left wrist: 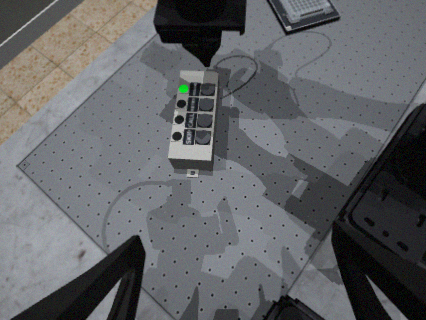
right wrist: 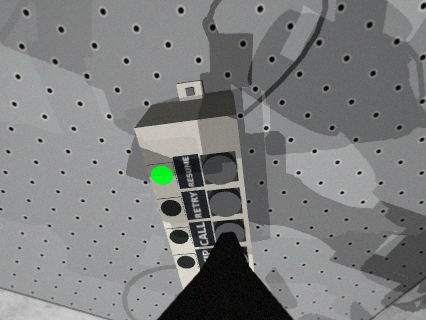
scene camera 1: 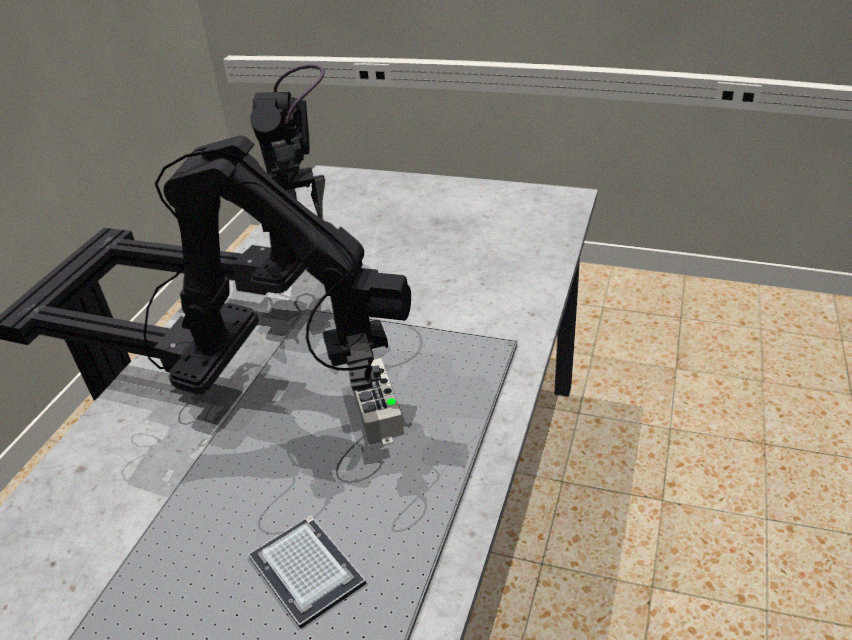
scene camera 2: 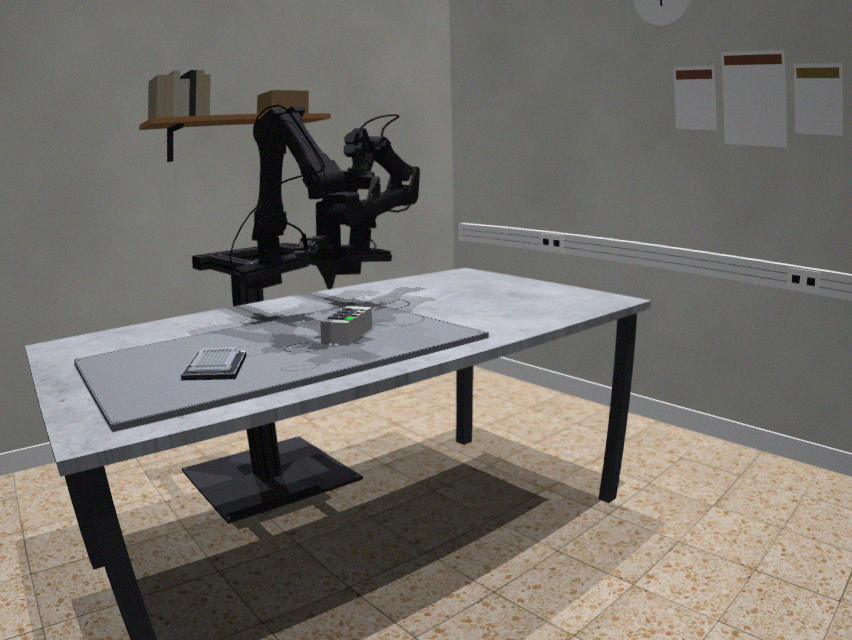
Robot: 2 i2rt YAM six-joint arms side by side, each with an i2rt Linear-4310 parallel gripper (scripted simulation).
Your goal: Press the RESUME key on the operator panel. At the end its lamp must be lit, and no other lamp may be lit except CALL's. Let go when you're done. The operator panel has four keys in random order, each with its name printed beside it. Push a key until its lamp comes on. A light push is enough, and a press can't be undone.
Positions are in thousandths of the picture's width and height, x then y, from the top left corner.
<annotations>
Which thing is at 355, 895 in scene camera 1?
A well plate.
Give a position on an operator panel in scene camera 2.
404, 516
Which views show my left gripper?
The left wrist view, scene camera 1 and scene camera 2 only.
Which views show my right gripper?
The left wrist view, the right wrist view, scene camera 1 and scene camera 2: all of them.
</annotations>
